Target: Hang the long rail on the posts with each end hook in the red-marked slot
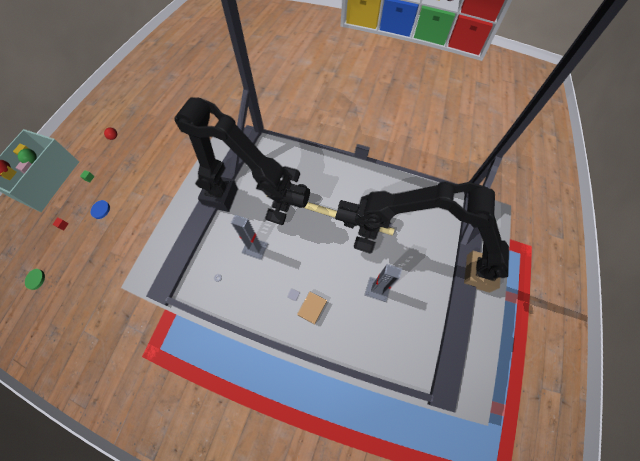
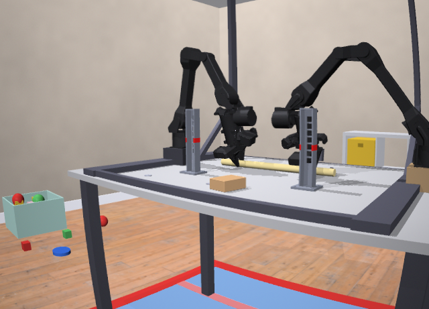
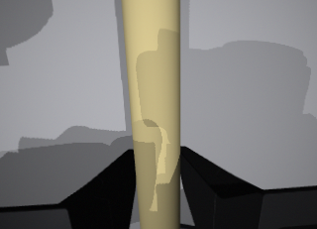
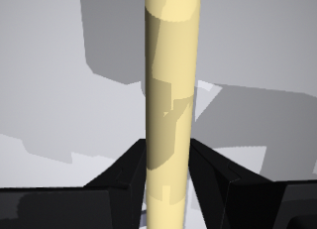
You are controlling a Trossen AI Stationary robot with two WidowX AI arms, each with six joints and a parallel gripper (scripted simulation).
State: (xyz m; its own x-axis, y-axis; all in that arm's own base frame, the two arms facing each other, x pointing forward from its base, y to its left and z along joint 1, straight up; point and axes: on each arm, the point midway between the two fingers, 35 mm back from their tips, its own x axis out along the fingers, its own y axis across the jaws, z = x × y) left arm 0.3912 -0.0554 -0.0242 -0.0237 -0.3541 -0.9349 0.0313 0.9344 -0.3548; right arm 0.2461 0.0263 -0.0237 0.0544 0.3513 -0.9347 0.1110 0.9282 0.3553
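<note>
Right now my right hand is 2 cm past the long pale yellow rail, 15 cm to the right of it and 2 cm above it. From my right hand the other things lie so: tan box (32 cm ahead, 20 cm to the left, 2 cm below).
</note>
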